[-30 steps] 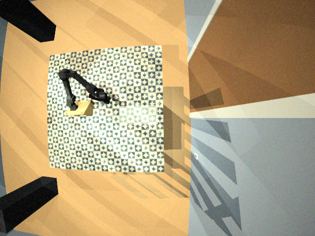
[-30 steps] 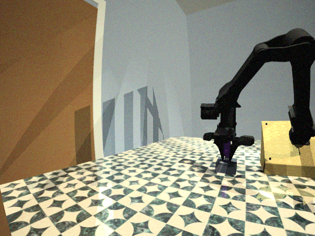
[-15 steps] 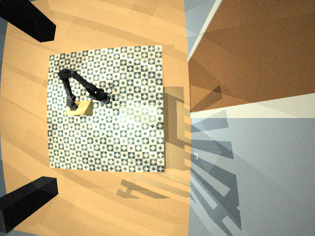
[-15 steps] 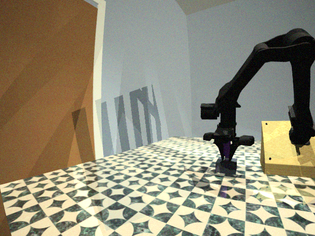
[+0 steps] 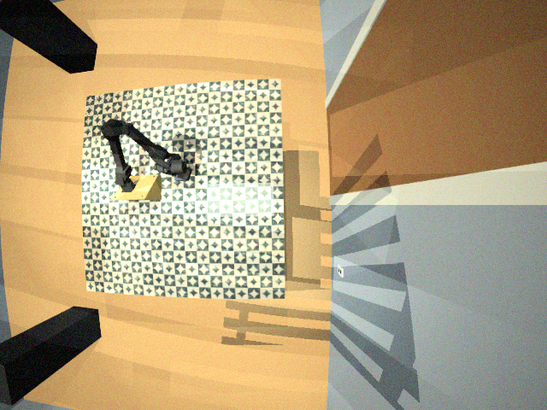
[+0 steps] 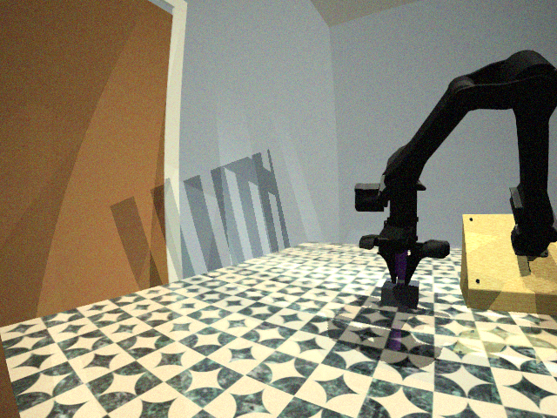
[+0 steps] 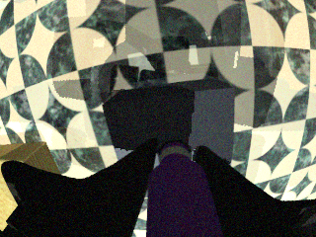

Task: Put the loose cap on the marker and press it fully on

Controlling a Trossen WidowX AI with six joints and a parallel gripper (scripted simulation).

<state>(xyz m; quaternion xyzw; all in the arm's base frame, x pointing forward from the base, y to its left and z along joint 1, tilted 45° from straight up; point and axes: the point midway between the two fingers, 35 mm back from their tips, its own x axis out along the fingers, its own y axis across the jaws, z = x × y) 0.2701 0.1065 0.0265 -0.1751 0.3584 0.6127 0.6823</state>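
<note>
Now: the grey holder block 2 cm below my gripper tip. From my gripper tip the other things lie so: purple cap (5 cm above, 1 cm to the right).
</note>
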